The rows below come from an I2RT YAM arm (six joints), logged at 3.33 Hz.
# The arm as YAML. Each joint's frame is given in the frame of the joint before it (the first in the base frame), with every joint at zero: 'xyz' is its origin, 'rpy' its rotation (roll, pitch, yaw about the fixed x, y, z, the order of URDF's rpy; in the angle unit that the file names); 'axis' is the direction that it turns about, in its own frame. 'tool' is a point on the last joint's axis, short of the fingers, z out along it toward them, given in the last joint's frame.
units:
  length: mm
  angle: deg
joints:
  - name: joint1
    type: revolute
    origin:
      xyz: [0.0, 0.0, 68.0]
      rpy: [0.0, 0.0, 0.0]
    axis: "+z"
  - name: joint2
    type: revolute
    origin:
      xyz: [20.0, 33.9, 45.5]
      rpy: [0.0, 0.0, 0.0]
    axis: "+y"
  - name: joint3
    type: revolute
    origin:
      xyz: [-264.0, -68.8, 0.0]
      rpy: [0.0, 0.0, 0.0]
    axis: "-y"
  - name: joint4
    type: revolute
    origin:
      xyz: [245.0, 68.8, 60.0]
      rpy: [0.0, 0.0, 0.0]
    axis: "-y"
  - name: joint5
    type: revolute
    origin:
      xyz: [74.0, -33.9, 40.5]
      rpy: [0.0, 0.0, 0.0]
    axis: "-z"
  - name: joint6
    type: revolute
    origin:
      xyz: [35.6, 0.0, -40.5]
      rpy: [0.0, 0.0, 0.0]
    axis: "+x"
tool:
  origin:
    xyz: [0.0, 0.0, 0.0]
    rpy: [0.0, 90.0, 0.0]
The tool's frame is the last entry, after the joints.
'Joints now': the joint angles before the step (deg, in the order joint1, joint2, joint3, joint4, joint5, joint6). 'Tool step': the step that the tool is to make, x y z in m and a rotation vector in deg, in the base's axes. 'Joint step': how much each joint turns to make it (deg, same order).
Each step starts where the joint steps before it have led.
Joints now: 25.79 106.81 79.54 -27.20 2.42 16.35
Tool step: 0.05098 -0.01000 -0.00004 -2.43 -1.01 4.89
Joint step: -4.24 9.20 12.76 -3.48 -3.18 -8.96
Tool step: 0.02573 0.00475 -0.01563 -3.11 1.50 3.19
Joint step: -0.62 7.29 8.16 -3.46 -0.20 -4.48
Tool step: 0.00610 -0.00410 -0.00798 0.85 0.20 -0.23
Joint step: -0.80 1.28 0.18 1.22 -1.04 0.00
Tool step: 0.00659 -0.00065 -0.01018 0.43 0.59 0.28
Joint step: -0.41 2.00 0.98 0.60 -0.88 -0.25
